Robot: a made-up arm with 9 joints. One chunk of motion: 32 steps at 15 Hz.
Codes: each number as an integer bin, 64 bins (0 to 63) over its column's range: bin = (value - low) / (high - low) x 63, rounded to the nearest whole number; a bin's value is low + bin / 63 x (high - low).
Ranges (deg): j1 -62..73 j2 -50..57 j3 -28..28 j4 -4..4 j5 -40..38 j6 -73..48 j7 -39..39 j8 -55..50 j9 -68..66
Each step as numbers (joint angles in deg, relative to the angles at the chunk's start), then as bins.
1 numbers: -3.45 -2.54 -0.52 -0.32 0.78 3.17 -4.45 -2.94 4.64
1 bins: 27 28 31 29 33 40 28 31 34
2 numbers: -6.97 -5.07 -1.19 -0.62 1.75 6.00 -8.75 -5.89 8.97
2 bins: 26 26 30 27 34 41 24 29 36
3 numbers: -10.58 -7.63 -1.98 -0.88 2.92 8.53 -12.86 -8.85 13.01
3 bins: 24 25 29 25 35 42 21 28 38
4 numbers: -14.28 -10.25 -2.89 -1.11 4.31 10.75 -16.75 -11.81 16.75
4 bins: 22 23 28 23 36 44 18 26 40
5 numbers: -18.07 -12.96 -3.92 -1.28 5.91 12.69 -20.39 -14.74 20.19
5 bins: 21 22 27 21 37 45 15 24 41
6 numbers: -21.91 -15.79 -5.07 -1.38 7.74 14.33 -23.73 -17.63 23.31
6 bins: 19 20 26 21 39 45 12 22 43
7 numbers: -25.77 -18.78 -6.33 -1.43 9.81 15.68 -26.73 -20.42 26.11
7 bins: 17 18 24 20 40 46 10 21 44
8 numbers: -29.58 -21.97 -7.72 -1.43 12.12 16.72 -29.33 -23.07 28.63
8 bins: 15 17 23 20 42 47 8 19 45
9 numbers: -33.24 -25.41 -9.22 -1.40 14.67 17.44 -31.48 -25.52 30.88
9 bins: 13 14 21 20 44 47 6 18 46
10 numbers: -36.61 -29.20 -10.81 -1.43 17.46 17.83 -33.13 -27.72 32.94
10 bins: 12 12 19 20 46 47 5 16 47
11 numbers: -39.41 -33.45 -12.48 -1.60 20.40 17.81 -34.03 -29.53 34.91
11 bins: 11 10 17 19 49 47 4 15 48
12 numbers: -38.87 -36.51 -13.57 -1.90 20.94 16.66 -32.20 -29.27 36.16
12 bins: 11 8 16 17 49 47 5 15 49
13 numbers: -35.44 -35.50 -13.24 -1.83 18.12 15.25 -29.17 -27.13 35.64
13 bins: 12 9 17 17 47 46 8 17 49
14 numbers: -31.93 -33.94 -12.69 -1.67 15.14 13.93 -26.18 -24.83 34.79
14 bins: 14 9 17 18 45 45 10 18 48
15 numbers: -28.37 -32.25 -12.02 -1.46 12.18 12.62 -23.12 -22.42 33.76
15 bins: 16 10 18 20 42 45 13 20 48
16 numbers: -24.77 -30.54 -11.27 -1.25 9.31 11.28 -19.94 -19.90 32.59
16 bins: 17 11 19 22 40 44 15 21 47
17 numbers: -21.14 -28.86 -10.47 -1.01 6.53 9.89 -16.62 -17.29 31.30
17 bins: 19 12 20 24 38 43 18 23 47
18 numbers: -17.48 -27.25 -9.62 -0.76 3.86 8.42 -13.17 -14.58 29.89
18 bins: 21 13 21 26 35 42 21 24 46
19 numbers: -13.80 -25.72 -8.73 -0.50 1.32 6.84 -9.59 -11.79 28.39
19 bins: 22 14 22 28 33 42 24 26 45
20 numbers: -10.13 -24.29 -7.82 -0.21 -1.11 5.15 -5.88 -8.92 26.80
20 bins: 24 15 23 30 31 41 27 28 45
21 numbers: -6.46 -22.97 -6.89 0.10 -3.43 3.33 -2.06 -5.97 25.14
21 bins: 26 16 24 32 30 40 30 29 44
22 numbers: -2.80 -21.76 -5.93 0.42 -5.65 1.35 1.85 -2.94 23.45
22 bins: 28 17 25 35 28 39 33 31 43
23 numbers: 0.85 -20.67 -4.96 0.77 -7.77 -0.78 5.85 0.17 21.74
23 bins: 29 17 26 38 26 38 36 33 42
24 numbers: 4.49 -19.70 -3.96 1.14 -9.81 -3.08 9.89 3.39 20.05
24 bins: 31 18 27 40 24 36 39 35 41
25 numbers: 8.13 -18.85 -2.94 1.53 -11.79 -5.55 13.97 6.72 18.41
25 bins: 33 18 28 44 23 35 43 37 41
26 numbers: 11.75 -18.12 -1.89 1.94 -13.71 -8.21 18.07 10.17 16.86
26 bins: 34 19 29 47 21 34 46 39 40
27 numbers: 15.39 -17.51 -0.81 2.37 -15.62 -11.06 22.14 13.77 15.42
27 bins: 36 19 31 50 20 32 49 41 39
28 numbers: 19.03 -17.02 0.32 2.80 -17.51 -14.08 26.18 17.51 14.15
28 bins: 38 19 32 54 18 31 53 44 39
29 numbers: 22.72 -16.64 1.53 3.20 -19.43 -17.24 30.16 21.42 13.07
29 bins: 40 20 33 57 17 29 56 46 38
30 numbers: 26.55 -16.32 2.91 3.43 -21.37 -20.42 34.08 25.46 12.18
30 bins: 41 20 35 59 15 27 59 48 38
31 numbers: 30.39 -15.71 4.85 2.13 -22.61 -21.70 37.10 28.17 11.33
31 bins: 43 20 37 48 14 27 61 50 37
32 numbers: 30.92 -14.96 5.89 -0.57 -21.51 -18.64 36.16 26.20 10.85
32 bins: 43 21 38 27 15 28 61 49 37
